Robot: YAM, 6 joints.
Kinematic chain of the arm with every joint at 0, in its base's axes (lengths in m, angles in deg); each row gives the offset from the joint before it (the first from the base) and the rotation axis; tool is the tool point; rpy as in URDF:
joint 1: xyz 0 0 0.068 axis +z
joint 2: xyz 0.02 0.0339 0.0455 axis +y
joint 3: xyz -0.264 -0.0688 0 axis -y
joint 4: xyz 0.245 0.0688 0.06 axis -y
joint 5: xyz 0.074 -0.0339 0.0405 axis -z
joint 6: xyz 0.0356 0 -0.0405 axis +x
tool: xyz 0 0 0 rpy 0 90 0
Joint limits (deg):
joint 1: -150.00..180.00
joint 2: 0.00..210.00
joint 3: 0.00..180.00
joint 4: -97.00..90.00
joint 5: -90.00..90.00
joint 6: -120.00..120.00
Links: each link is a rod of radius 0.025 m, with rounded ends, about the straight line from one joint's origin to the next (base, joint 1, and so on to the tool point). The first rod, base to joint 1, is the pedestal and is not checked.
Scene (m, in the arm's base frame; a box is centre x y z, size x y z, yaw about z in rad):
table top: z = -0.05
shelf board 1: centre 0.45 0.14 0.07 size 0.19 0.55 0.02 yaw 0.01
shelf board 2: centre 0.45 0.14 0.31 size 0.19 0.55 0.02 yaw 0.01
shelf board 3: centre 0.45 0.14 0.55 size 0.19 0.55 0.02 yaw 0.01
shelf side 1: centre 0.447 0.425 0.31 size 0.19 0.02 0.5 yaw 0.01
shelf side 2: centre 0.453 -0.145 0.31 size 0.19 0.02 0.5 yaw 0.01
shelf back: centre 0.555 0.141 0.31 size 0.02 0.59 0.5 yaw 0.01
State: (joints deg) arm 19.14 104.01 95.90 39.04 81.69 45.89
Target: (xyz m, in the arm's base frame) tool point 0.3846 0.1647 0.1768
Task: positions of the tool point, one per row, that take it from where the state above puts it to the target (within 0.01 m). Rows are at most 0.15 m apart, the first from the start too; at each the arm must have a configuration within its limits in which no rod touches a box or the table.
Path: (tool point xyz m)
1: 0.3397 0.1044 0.4439
2: 0.2879 0.1036 0.4438
3: 0.2386 0.0973 0.4352
4: 0.2708 0.1465 0.3045
5: 0.2501 0.1633 0.1768
6: 0.3170 0.1711 0.1812
7: 0.3846 0.1647 0.1768

